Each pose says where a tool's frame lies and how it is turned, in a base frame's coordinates. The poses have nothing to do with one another.
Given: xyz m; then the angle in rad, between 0 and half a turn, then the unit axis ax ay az.
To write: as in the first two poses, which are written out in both.
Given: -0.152 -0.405 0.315 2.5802 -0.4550 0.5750 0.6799
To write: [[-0.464 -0.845 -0.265 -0.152], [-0.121 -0.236 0.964 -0.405], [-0.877 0.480 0.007 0.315], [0 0 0 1]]
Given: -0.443 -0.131 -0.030 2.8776 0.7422 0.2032 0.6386
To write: [[0.117 0.130 0.985 -0.443], [0.463 -0.884 0.061 -0.131], [0.879 0.449 -0.164 -0.030], [0 0 0 1]]
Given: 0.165 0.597 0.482 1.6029 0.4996 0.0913 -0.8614
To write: [[0.226 0.908 -0.353 0.165], [-0.814 -0.023 -0.581 0.597], [-0.535 0.418 0.734 0.482], [0 0 0 1]]
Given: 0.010 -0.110 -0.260 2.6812 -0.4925 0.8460 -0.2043
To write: [[-0.436 -0.699 0.567 0.010], [-0.881 0.461 -0.109 -0.110], [-0.185 -0.546 -0.817 -0.260], [0 0 0 1]]
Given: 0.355 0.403 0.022 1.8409 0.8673 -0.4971 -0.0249
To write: [[0.686 -0.522 -0.506 0.355], [-0.570 0.046 -0.820 0.403], [0.452 0.852 -0.266 0.022], [0 0 0 1]]
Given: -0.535 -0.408 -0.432 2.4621 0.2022 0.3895 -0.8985
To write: [[-0.705 0.705 -0.078 -0.535], [-0.425 -0.508 -0.749 -0.408], [-0.568 -0.495 0.658 -0.432], [0 0 0 1]]
